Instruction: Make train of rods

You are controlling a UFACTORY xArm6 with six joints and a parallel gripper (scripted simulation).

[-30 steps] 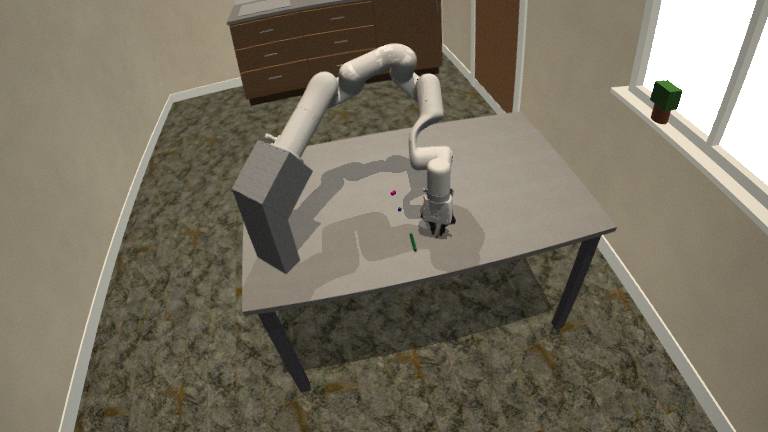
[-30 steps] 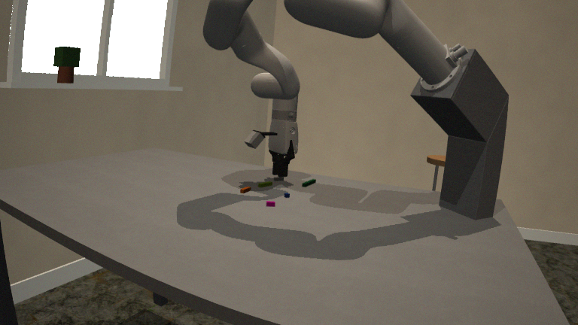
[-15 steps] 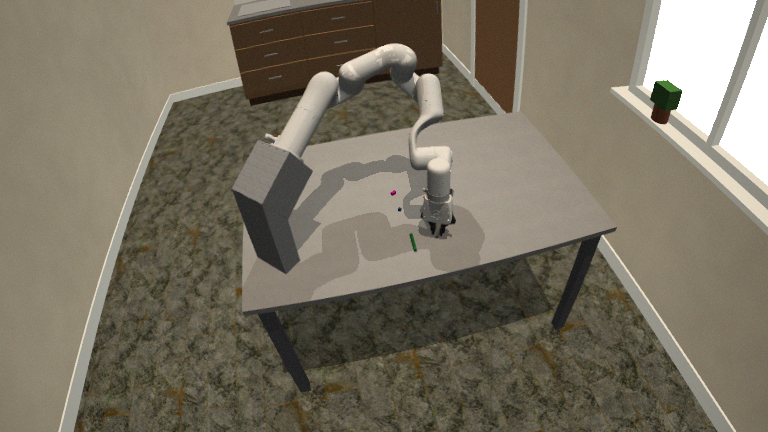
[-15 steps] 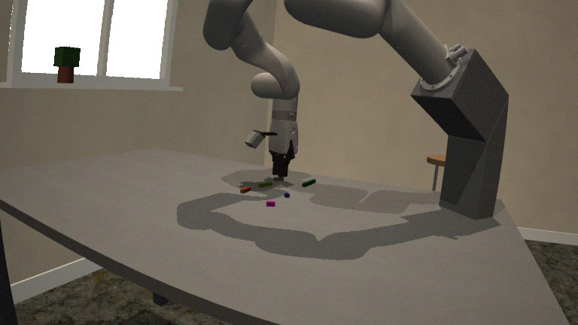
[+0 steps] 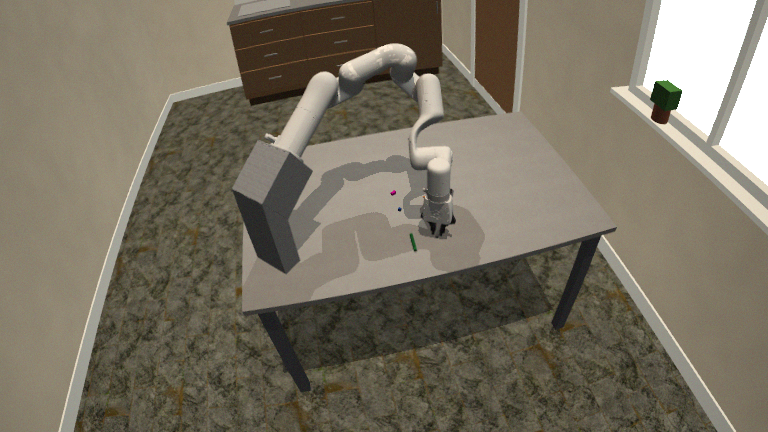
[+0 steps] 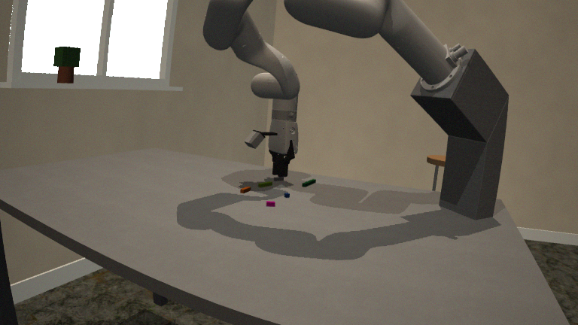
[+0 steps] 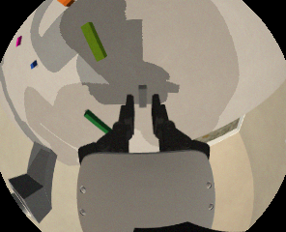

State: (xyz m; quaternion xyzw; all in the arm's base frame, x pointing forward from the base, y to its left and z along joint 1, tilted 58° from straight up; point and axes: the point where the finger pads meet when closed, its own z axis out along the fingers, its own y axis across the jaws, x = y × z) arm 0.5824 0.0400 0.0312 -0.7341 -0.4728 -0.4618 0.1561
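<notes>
My gripper is now 3 cm above the grey rod. Also, from my hand: lime rod 9 cm to the left, 4 cm behind, 3 cm below; orange rod 18 cm to the left, 6 cm behind, 3 cm below; green rod 8 cm behind, 5 cm to the right, 3 cm below.
</notes>
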